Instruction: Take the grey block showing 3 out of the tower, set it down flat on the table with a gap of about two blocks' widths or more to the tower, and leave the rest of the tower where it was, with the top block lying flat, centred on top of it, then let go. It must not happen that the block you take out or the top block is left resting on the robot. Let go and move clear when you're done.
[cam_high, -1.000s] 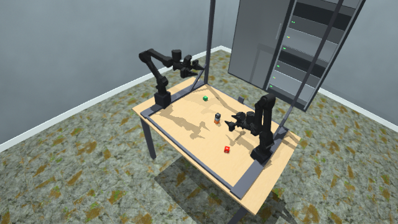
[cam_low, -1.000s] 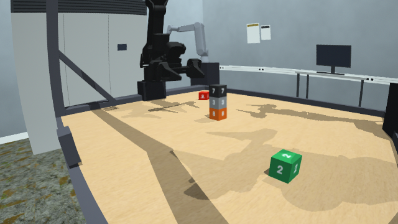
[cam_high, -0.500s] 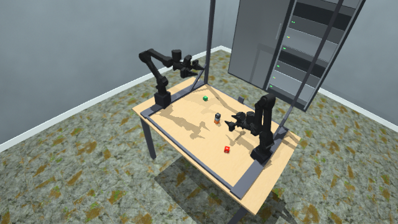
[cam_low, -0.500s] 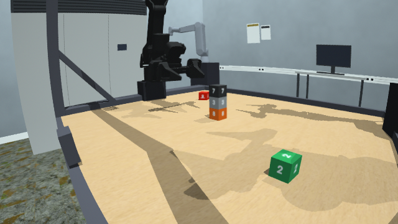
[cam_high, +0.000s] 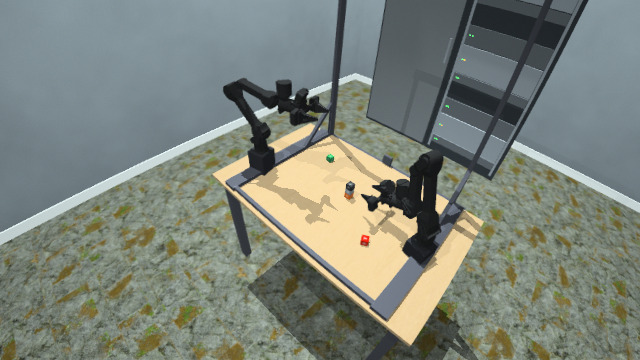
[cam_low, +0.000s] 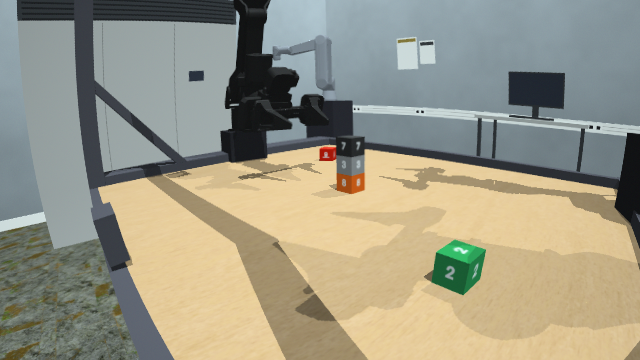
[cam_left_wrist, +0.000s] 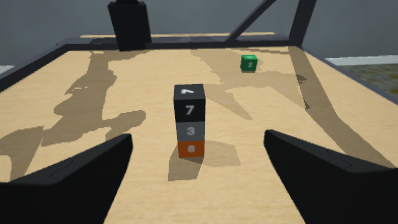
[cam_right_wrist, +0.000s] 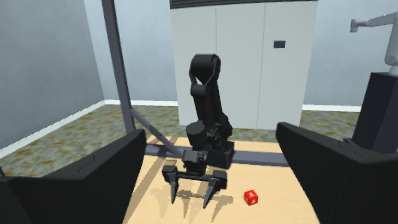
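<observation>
My right hand is 39 cm above the grey block showing 3, 17 cm to the right of it and 8 cm past it.
</observation>
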